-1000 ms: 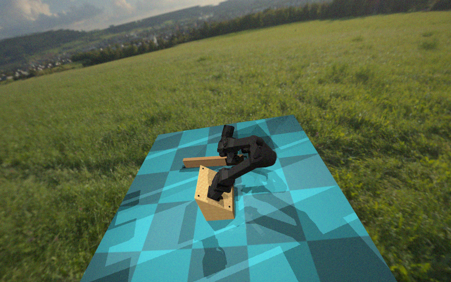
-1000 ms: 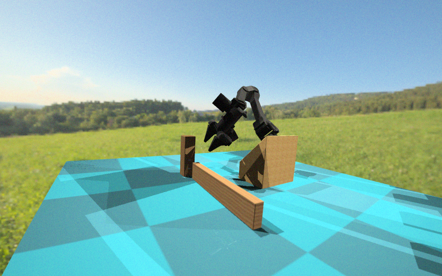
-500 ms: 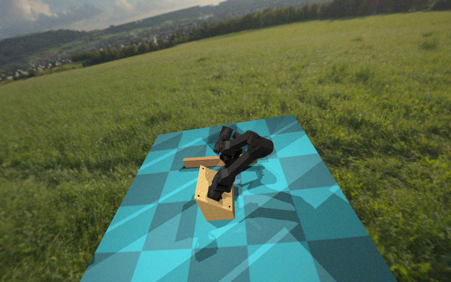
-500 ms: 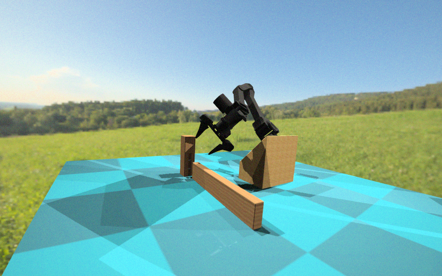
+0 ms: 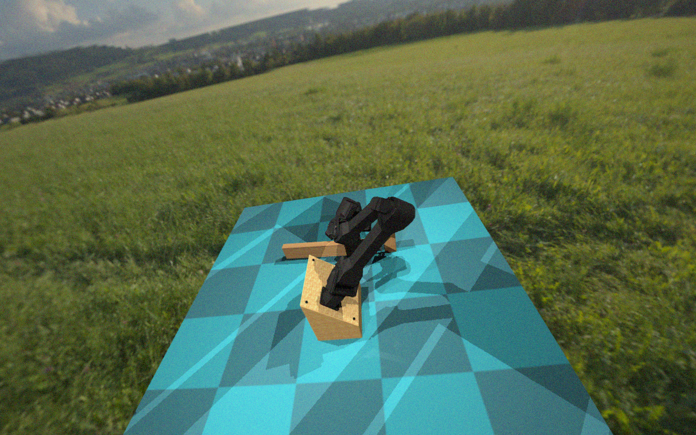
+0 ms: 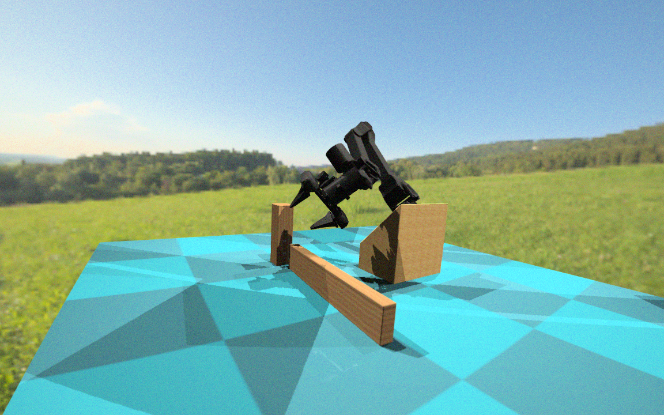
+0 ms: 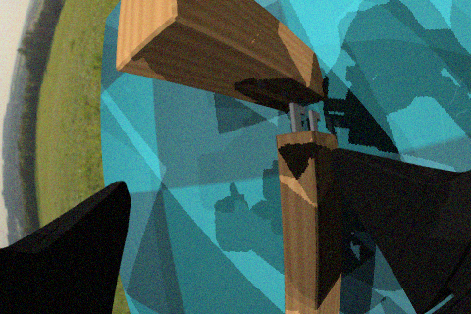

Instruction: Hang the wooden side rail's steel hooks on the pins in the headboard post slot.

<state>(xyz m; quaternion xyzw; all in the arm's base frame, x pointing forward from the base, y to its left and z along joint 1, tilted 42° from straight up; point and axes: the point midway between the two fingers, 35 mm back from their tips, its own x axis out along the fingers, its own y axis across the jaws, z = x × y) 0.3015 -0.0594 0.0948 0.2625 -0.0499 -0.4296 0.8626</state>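
Now: gripper tip 2 cm short of the headboard post, 8 cm to the left of it and 6 cm above it.
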